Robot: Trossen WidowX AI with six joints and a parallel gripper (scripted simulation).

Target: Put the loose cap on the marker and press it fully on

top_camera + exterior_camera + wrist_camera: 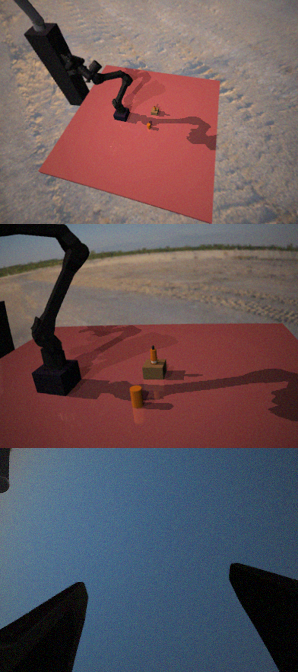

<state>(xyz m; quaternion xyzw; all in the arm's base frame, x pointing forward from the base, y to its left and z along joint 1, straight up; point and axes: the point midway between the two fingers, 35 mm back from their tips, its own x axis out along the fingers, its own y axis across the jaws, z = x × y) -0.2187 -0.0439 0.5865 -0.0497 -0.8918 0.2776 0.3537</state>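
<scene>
My gripper tip is now 65 cm above the orange cap, 51 cm short of it and 7 cm to the left of it. Round my gripper tip: tan holder block 66 cm below, 54 cm ahead, 10 cm to the left.
</scene>
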